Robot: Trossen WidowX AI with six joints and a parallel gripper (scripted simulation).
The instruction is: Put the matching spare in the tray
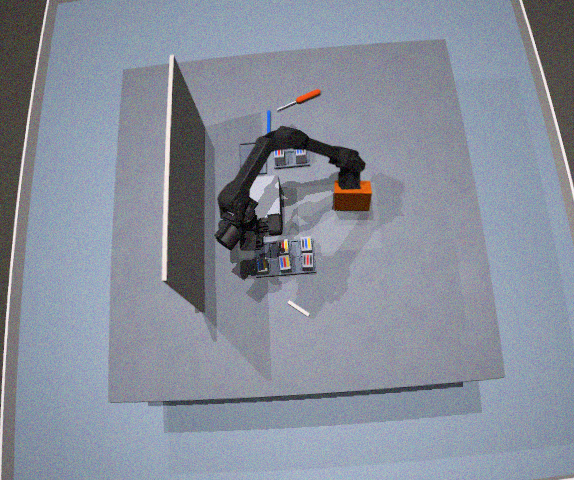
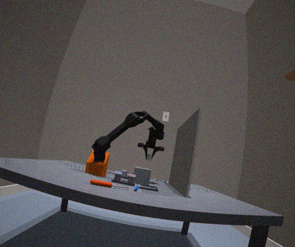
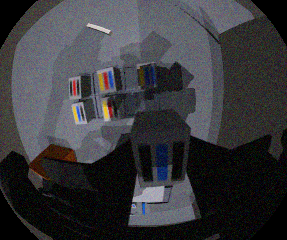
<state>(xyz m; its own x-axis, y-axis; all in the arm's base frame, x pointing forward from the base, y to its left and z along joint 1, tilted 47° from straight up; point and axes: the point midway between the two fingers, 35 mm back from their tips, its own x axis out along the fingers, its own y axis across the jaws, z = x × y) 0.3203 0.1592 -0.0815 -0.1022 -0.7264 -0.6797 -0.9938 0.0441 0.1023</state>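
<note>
My gripper tip is 35 cm to the left of the tray, 16 cm above it and 2 cm short of it. The rest, counted from my gripper tip: tall panel (20 cm ahead, 15 cm to the right, 6 cm above); then mounted unit (14 cm to the right, 12 cm below, 3 cm behind); then grey spare (2 cm above).
</note>
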